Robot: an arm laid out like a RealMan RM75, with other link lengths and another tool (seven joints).
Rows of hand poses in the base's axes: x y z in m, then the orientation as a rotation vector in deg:
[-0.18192, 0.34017, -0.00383, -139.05, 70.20, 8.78]
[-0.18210, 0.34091, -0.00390, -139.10, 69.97, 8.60]
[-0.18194, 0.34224, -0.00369, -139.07, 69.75, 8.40]
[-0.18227, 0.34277, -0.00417, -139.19, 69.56, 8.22]
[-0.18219, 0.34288, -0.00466, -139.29, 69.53, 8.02]
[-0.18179, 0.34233, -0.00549, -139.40, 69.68, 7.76]
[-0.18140, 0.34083, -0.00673, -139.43, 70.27, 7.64]
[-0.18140, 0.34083, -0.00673, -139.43, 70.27, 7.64]
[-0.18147, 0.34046, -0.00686, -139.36, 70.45, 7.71]
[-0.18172, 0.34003, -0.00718, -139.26, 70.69, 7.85]
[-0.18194, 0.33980, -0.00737, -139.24, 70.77, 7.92]
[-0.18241, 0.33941, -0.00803, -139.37, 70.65, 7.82]
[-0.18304, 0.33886, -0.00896, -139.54, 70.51, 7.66]
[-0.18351, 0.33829, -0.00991, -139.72, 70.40, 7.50]
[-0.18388, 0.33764, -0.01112, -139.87, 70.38, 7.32]
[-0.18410, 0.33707, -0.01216, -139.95, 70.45, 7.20]
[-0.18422, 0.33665, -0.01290, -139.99, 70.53, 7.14]
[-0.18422, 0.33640, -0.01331, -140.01, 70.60, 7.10]
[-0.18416, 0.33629, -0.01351, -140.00, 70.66, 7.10]
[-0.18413, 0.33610, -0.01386, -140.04, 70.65, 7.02]
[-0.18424, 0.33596, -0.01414, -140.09, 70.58, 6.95]
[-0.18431, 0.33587, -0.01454, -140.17, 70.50, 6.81]
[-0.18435, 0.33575, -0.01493, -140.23, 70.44, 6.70]
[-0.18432, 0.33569, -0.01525, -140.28, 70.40, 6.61]
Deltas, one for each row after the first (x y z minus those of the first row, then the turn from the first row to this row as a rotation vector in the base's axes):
[-0.00018, 0.00074, -0.00007, 0.00, -0.18, 0.13]
[-0.00002, 0.00207, 0.00014, 0.05, -0.38, 0.22]
[-0.00035, 0.00260, -0.00034, -0.03, -0.53, 0.35]
[-0.00027, 0.00271, -0.00083, -0.15, -0.63, 0.38]
[0.00013, 0.00216, -0.00166, -0.37, -0.72, 0.29]
[0.00052, 0.00066, -0.00290, -0.65, -0.60, -0.08]
[0.00052, 0.00066, -0.00290, -0.65, -0.60, -0.08]
[0.00045, 0.00029, -0.00303, -0.65, -0.52, -0.20]
[0.00020, -0.00014, -0.00335, -0.62, -0.38, -0.36]
[-0.00002, -0.00037, -0.00354, -0.61, -0.31, -0.41]
[-0.00049, -0.00076, -0.00420, -0.70, -0.38, -0.30]
[-0.00112, -0.00131, -0.00513, -0.83, -0.47, -0.18]
[-0.00159, -0.00188, -0.00608, -0.98, -0.56, -0.07]
[-0.00196, -0.00253, -0.00729, -1.15, -0.63, -0.04]
[-0.00218, -0.00310, -0.00833, -1.27, -0.66, -0.07]
[-0.00230, -0.00352, -0.00907, -1.35, -0.67, -0.11]
[-0.00230, -0.00377, -0.00948, -1.41, -0.66, -0.15]
[-0.00224, -0.00388, -0.00968, -1.42, -0.65, -0.19]
[-0.00221, -0.00407, -0.01003, -1.47, -0.69, -0.18]
[-0.00232, -0.00421, -0.01031, -1.51, -0.74, -0.13]
[-0.00239, -0.00430, -0.01071, -1.58, -0.83, -0.08]
[-0.00243, -0.00442, -0.01110, -1.64, -0.90, -0.04]
[-0.00240, -0.00448, -0.01142, -1.69, -0.96, -0.01]

